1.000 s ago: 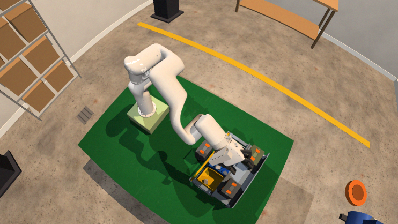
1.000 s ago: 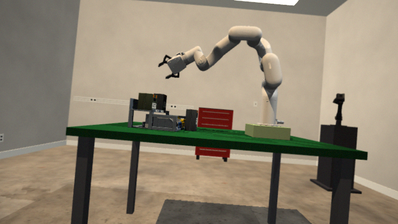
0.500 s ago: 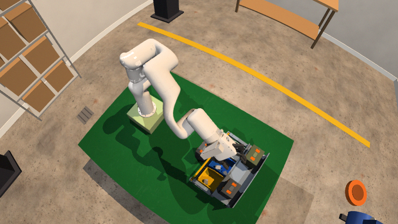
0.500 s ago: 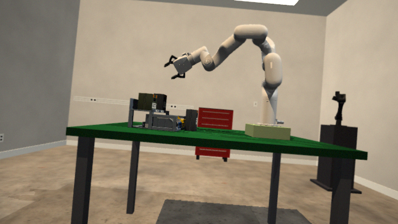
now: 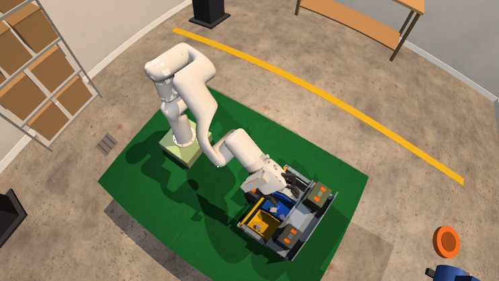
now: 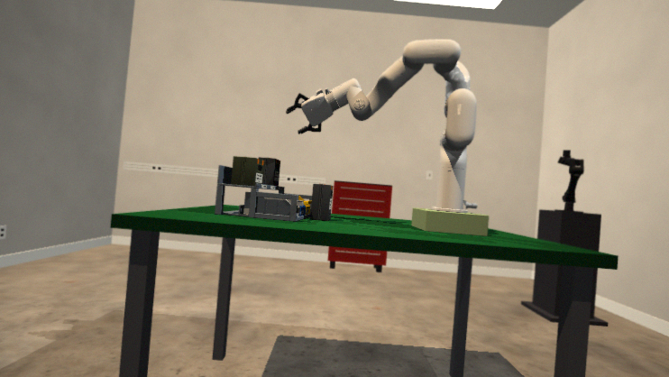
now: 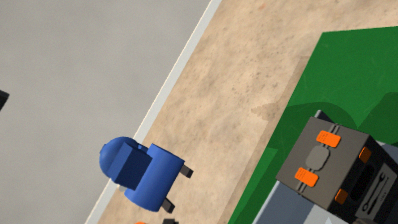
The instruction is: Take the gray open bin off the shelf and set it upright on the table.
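Now: the dark box 30 cm below my hand, 14 cm behind it and 5 cm to the left of it. Round my hand: olive case (22 cm below, 15 cm to the left, 12 cm ahead); then shelf (30 cm below, 4 cm to the left, 4 cm ahead); then dark case (21 cm below, 10 cm ahead, 8 cm to the right).
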